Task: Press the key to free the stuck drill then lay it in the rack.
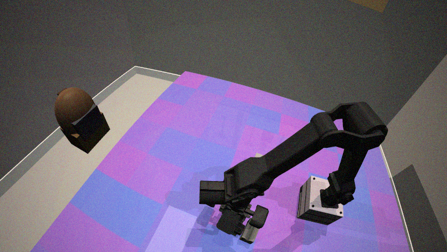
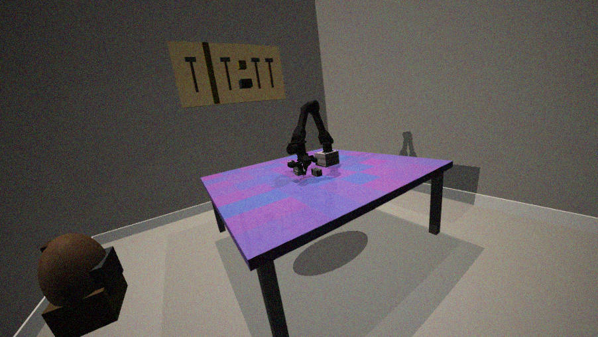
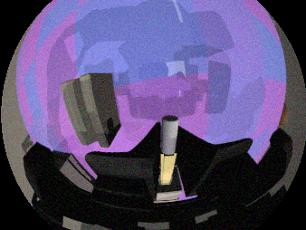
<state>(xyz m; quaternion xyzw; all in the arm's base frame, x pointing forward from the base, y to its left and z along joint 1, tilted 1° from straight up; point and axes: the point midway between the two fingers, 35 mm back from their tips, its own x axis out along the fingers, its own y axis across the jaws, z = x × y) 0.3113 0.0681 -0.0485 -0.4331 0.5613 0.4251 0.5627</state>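
My gripper tip is now 1 cm past the drill, 4 cm to the left of it and 4 cm below it. Also, from my gripper tip: long grey block 4 cm behind, 13 cm to the right, 3 cm above; then grooved grey rack 7 cm behind, 5 cm to the left, 1 cm above; then dark key 5 cm behind, 17 cm to the right, 4 cm above.
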